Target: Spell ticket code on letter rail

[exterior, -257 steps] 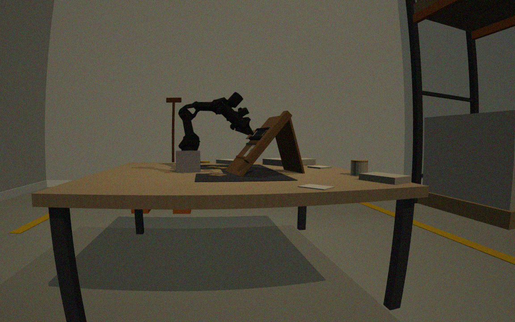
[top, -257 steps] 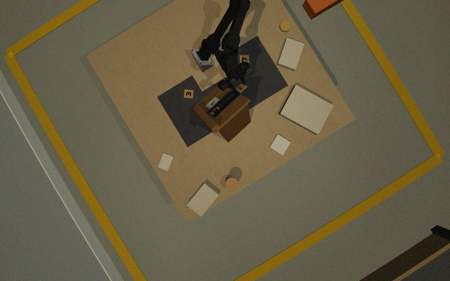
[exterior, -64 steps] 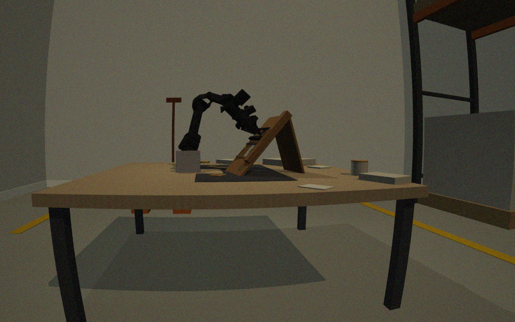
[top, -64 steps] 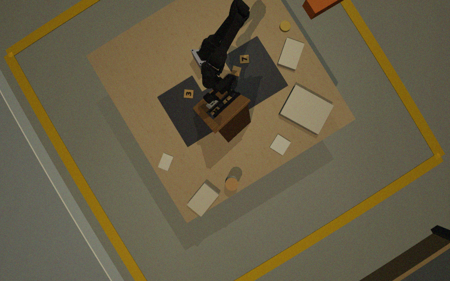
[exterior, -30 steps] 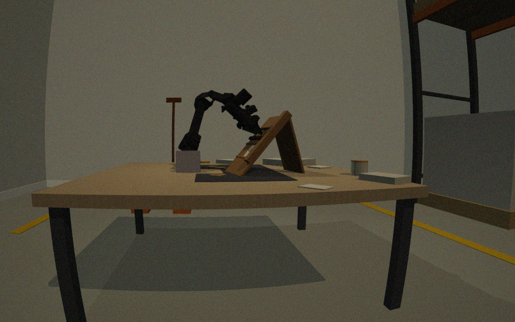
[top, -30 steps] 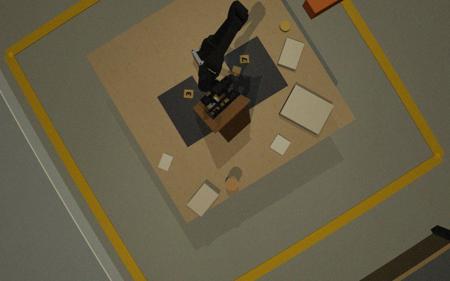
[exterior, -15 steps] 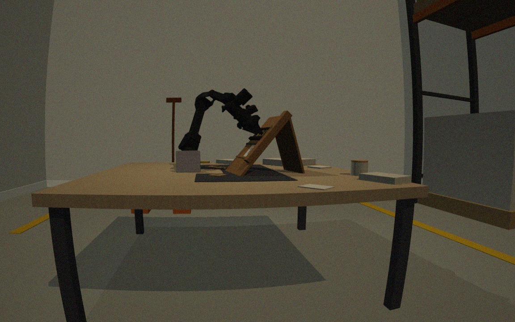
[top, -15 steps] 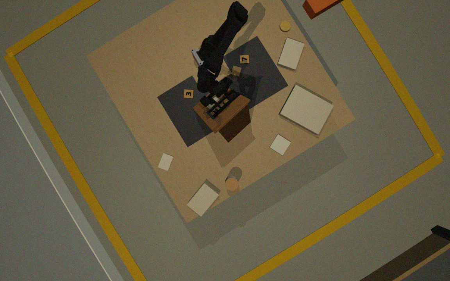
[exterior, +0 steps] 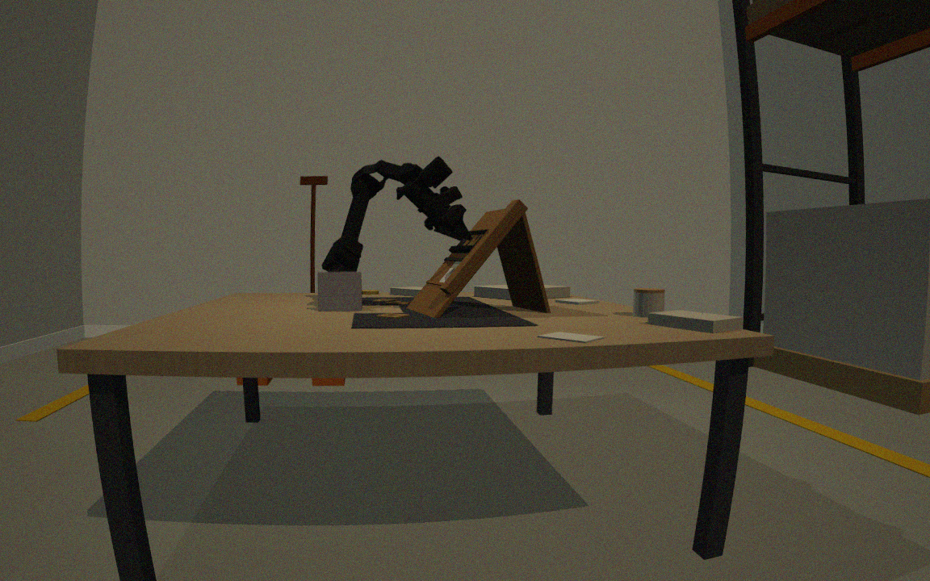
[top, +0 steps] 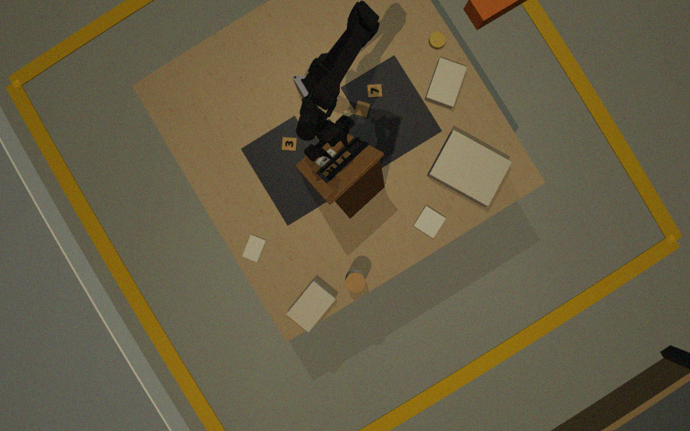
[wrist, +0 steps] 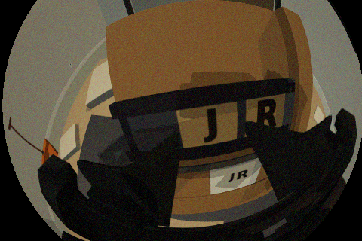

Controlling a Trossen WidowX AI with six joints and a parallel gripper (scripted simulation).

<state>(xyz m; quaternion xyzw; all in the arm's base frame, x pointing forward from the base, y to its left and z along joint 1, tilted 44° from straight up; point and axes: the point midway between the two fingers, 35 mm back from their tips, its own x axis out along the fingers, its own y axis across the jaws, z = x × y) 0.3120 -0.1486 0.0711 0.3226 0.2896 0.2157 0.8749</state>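
Now: gripper tip 10 mm short of the j tile and 10 mm above it. The rest, counted from my gripper tip: white box 450 mm to the left, 280 mm ahead, 170 mm below; white ticket 80 mm below, 50 mm to the right, 40 mm behind; dark mat 190 mm below, 130 mm behind, 50 mm to the left.
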